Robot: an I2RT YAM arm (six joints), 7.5 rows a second.
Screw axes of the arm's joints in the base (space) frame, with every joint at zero. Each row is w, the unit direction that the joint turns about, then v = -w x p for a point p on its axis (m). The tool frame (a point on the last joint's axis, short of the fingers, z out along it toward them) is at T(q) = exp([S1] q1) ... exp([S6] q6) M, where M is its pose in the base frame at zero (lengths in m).
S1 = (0, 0, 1, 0, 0, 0)
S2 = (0, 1, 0, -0.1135, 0, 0.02)
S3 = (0, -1, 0, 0.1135, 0, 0.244)
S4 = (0, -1, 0, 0.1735, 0, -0.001)
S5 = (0, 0, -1, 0, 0.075, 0)
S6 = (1, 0, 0, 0, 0.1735, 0)
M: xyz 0.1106 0 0.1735 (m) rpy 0 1.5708 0 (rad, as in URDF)
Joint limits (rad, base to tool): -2.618..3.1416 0..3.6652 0..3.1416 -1.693..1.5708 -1.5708..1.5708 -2.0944..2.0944
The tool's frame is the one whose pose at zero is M.
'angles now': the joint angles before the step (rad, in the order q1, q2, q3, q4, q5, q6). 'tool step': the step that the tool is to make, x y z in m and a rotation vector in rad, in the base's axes. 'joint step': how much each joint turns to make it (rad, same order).
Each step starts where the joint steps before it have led.
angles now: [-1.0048 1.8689 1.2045 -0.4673 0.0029 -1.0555]
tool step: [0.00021 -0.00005 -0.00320 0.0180 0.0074 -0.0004]
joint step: [0.0001 0.0109 0.0045 -0.0128 -0.0029 0.0019]
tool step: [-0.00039 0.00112 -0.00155 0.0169 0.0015 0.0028]
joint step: [-0.0001 0.0027 -0.0003 -0.0121 -0.0083 0.0005]
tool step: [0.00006 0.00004 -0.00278 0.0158 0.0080 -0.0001]
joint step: [0.0000 0.0094 0.0039 -0.0121 -0.0015 0.0008]
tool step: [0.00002 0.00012 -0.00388 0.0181 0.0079 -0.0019]
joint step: [0.0000 0.0116 0.0023 -0.0102 -0.0021 0.0029]
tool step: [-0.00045 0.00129 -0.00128 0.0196 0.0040 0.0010]
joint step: [0.0002 0.0030 0.0016 -0.0173 -0.0070 0.0017]
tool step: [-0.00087 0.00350 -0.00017 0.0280 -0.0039 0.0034]
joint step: [0.0014 -0.0051 -0.0044 -0.0221 -0.0180 0.0042]
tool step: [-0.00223 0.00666 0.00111 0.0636 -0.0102 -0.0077]
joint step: [0.0009 -0.0107 -0.0034 -0.0543 -0.0383 0.0211]
